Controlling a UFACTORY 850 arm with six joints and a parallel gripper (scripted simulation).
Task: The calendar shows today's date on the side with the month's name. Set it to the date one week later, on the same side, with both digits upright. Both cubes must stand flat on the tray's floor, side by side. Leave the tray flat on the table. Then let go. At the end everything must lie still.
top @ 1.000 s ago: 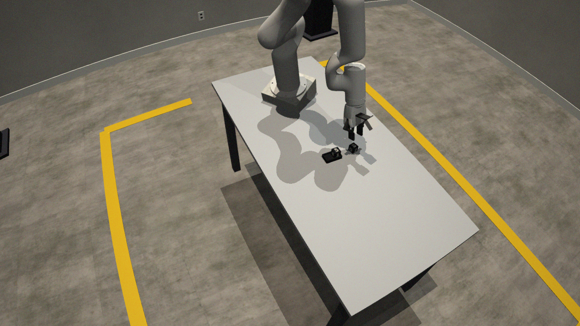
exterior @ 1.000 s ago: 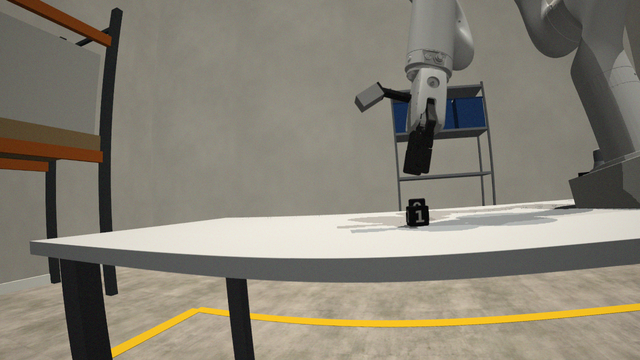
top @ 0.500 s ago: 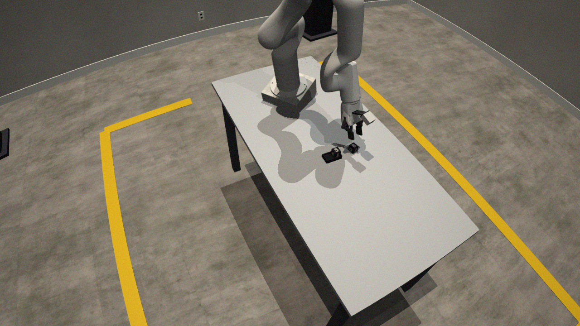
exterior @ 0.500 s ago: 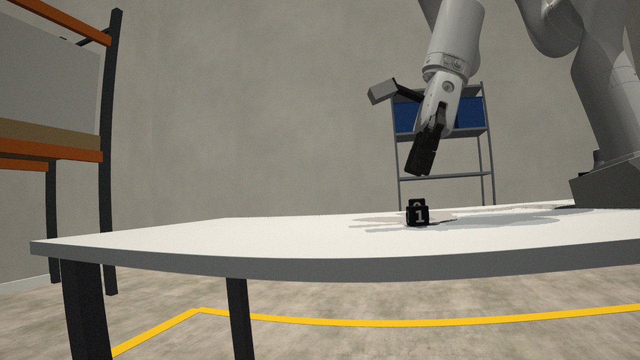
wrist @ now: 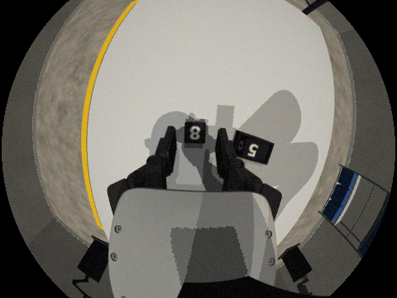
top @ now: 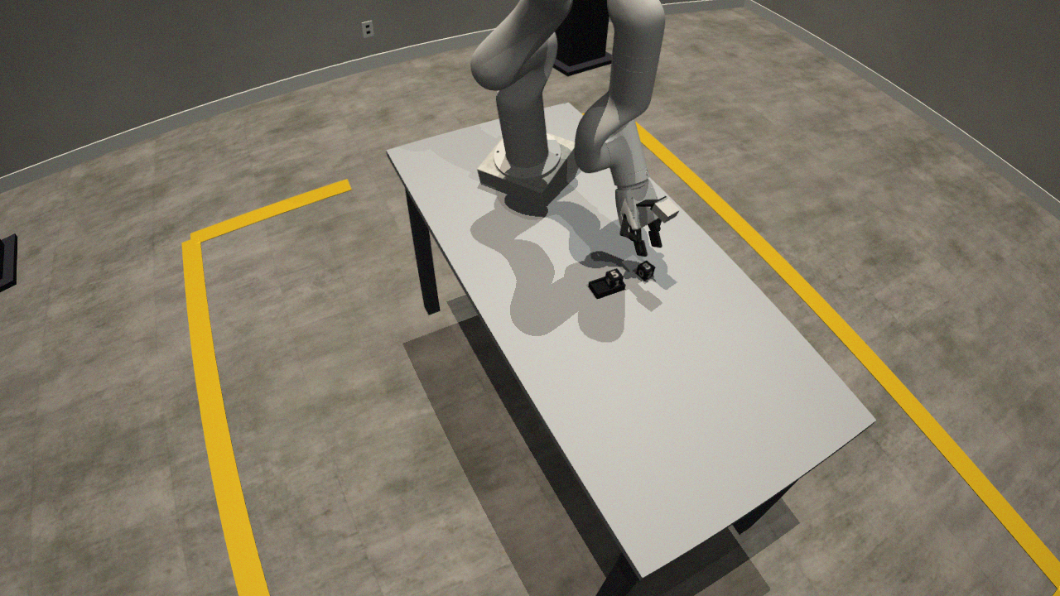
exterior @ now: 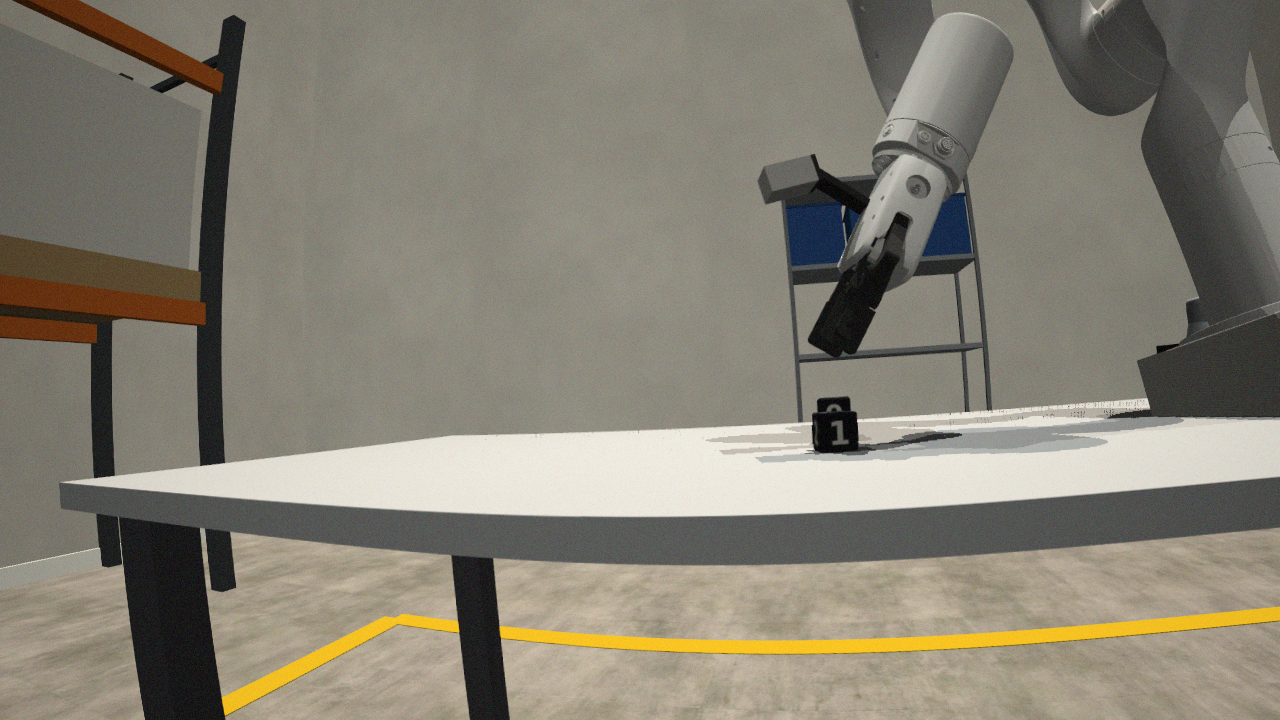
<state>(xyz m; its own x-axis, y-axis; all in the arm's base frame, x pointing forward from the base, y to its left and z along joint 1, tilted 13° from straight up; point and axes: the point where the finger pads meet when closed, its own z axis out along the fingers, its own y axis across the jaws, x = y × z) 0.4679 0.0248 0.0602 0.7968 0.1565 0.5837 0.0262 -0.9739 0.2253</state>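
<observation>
My hand is 80 mm above the black cube and 10 mm short of it. Also, from my hand: black tray 110 mm to the right, 90 mm below, 10 mm behind.
</observation>
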